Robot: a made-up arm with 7 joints.
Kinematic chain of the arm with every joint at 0, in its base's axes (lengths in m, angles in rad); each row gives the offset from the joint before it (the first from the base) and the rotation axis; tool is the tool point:
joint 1: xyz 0 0 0.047 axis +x
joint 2: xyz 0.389 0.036 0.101 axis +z
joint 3: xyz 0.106 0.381 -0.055 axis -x
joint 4: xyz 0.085 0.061 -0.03 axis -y
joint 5: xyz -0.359 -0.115 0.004 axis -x
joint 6: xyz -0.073 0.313 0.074 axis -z
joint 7: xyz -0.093 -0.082 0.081 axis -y
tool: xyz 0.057 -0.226 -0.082
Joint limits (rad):
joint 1: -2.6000..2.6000
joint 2: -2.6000..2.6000
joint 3: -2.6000..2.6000
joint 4: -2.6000..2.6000
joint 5: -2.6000..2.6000
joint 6: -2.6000..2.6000
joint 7: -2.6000..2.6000
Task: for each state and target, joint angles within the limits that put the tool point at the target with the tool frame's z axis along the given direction. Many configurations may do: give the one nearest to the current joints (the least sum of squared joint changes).
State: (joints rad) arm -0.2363 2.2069 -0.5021 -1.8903 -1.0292 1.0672 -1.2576
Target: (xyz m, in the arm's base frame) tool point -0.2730 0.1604 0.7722 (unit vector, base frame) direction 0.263 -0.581 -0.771
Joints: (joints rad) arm 0.2375 2.2071 0.2491 -1.9729 -1.4297 0.4969 -2.0265
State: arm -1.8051 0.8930 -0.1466 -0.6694 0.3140 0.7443 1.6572
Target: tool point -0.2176 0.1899 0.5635 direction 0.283 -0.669 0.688
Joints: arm -1.5137 1.6901 0.2378 -0.3038 0.8276 0.8540 2.2226
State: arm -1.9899 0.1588 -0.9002 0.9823 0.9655 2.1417 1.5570
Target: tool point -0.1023 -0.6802 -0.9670 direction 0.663 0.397 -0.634
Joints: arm -2.1807 0.7166 -1.0700 1.4053 1.0322 2.2540 1.4467
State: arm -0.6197 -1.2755 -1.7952 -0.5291 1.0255 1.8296 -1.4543
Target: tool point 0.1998 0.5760 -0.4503 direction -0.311 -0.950 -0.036
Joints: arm -1.1608 -0.8544 -2.1891 -0.6447 1.1736 2.0869 -1.7018
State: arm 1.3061 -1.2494 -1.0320 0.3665 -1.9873 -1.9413 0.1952
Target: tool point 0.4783 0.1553 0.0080 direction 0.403 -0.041 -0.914
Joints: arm 0.5794 -1.5563 -0.9970 0.5521 -1.8732 -1.6708 0.8482
